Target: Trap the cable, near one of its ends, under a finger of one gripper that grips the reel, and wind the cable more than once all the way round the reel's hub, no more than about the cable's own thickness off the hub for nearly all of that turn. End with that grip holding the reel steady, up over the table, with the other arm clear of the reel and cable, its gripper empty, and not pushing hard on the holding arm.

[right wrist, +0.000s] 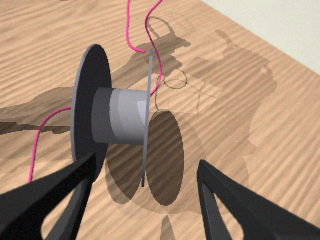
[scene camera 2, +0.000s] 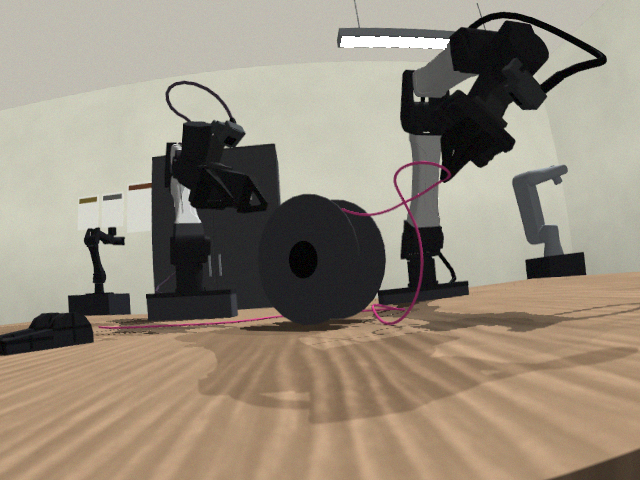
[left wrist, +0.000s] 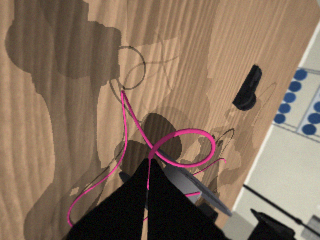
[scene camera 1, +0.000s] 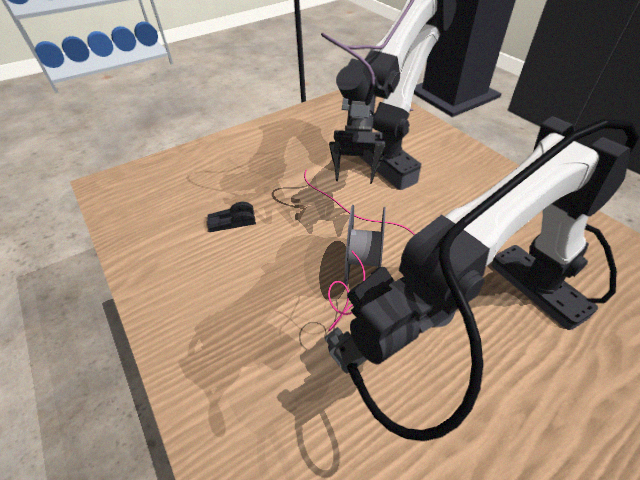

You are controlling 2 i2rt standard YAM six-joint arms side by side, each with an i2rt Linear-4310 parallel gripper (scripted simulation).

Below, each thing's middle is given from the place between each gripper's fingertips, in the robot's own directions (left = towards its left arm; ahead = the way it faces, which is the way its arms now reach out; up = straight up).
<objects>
Right now my right hand (scene camera 2: 249, 204) is 10 cm to the right of the dark grey reel (scene camera 2: 311, 252), 10 cm above it and 4 cm short of it. The rest, counted from my right hand: small black device (scene camera 1: 240, 214) 22 cm to the right, 22 cm ahead, 17 cm below.
My left gripper (scene camera 2: 444, 180) is now 130 mm past the dark grey reel, 160 mm to the left of it and 80 mm above it. From my left hand the other things lie so: small black device 50 mm ahead, 490 mm to the right, 150 mm below.
</objects>
